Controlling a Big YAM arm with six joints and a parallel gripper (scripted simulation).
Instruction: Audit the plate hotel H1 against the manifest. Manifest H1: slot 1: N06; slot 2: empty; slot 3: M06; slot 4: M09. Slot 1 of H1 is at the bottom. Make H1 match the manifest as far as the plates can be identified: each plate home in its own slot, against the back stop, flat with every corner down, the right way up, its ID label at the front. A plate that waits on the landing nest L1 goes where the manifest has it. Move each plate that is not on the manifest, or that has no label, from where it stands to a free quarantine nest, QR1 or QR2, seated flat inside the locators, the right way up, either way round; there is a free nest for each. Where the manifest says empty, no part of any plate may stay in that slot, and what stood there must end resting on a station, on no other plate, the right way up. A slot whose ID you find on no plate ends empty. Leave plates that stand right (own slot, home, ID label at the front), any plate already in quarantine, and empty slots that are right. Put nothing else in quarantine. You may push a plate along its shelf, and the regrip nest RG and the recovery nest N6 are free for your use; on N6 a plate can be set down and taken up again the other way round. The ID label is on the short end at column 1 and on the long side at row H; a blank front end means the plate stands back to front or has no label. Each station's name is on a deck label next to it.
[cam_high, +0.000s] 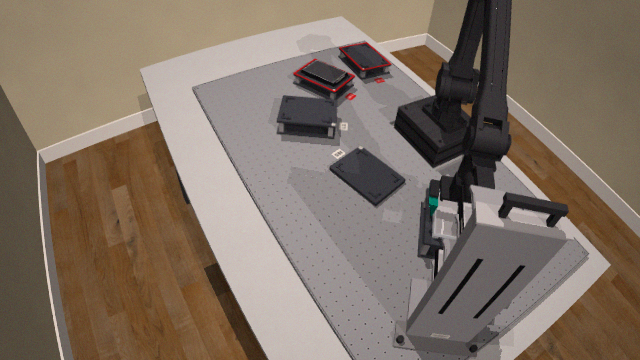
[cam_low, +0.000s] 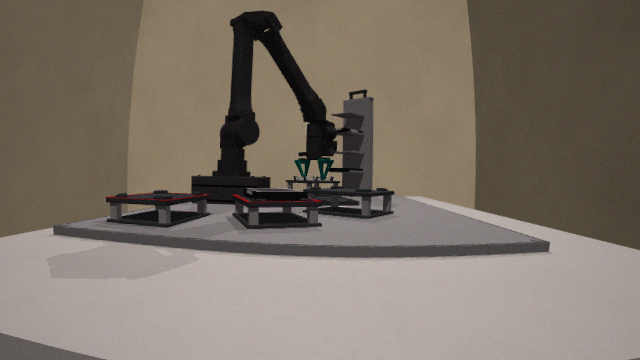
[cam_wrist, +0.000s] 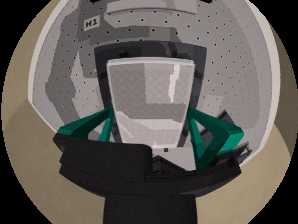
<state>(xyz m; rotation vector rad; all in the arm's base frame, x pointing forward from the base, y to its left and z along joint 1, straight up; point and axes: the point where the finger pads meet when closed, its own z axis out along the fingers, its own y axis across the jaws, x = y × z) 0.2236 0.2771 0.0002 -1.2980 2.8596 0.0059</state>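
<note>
The white plate is right at my hand. From my hand the other things lie so: H1 deck label (10 mm ahead, 170 mm to the left, 70 mm below); plate hotel H1 (170 mm ahead, 200 mm to the left, 130 mm above); red-rimmed quarantine nest (230 mm behind, 690 mm to the right, 40 mm below).
</note>
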